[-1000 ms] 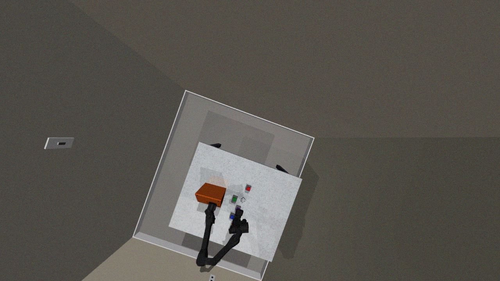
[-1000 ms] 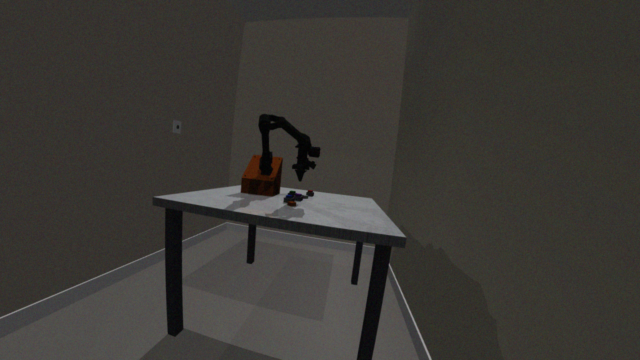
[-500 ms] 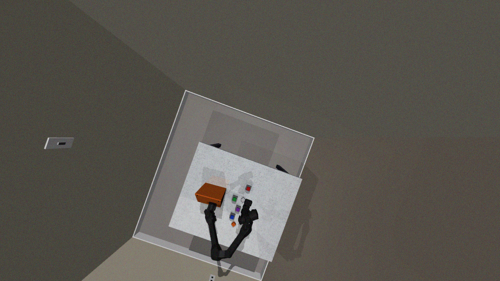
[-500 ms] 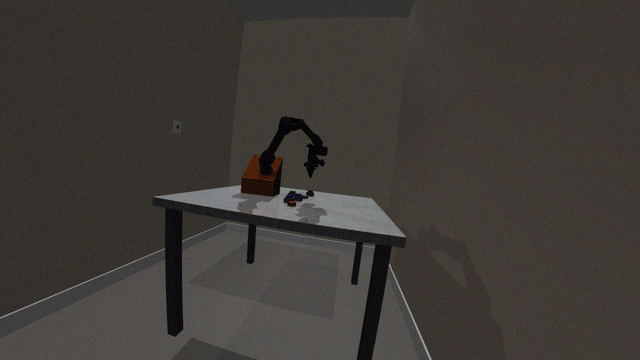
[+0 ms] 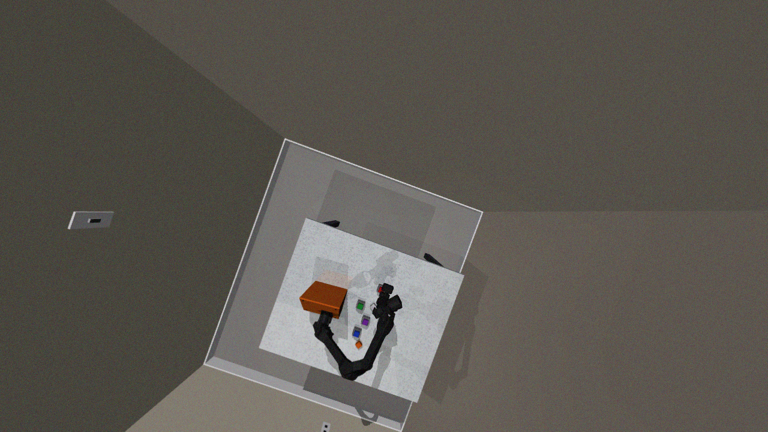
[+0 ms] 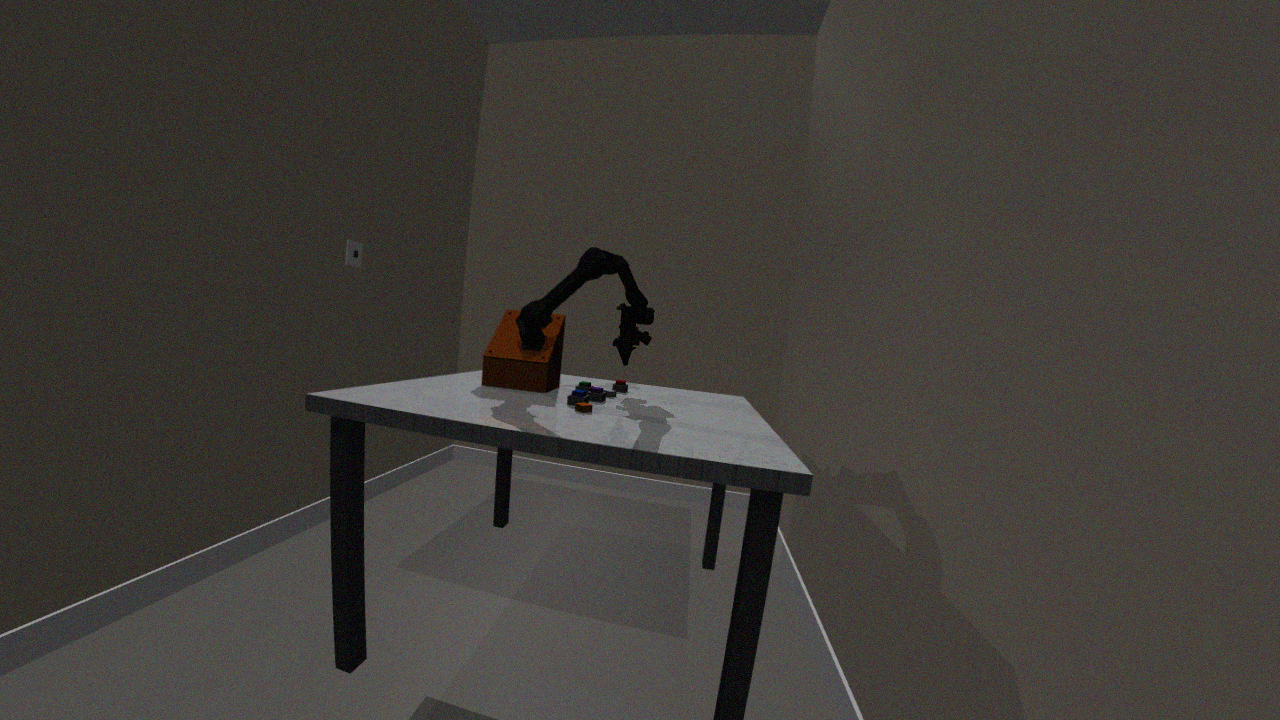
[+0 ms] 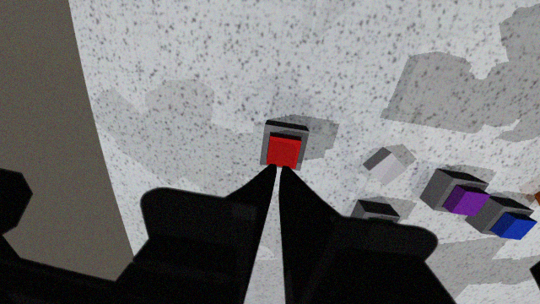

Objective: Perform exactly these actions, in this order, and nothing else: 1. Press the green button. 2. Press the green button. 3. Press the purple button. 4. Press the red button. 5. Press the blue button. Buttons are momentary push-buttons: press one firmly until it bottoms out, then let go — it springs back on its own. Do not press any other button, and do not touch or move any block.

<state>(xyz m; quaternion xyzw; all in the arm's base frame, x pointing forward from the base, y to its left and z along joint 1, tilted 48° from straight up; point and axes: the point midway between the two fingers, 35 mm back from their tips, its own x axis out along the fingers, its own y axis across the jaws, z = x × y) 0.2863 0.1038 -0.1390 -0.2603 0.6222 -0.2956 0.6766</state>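
Now: gripper tip 1 cm past the red button and 6 cm above it. The rest, counted from my gripper tip: purple button: 5 cm behind, 23 cm to the right, 6 cm below; then blue button: 8 cm behind, 32 cm to the right, 6 cm below; then white block: 3 cm behind, 13 cm to the right, 9 cm below.
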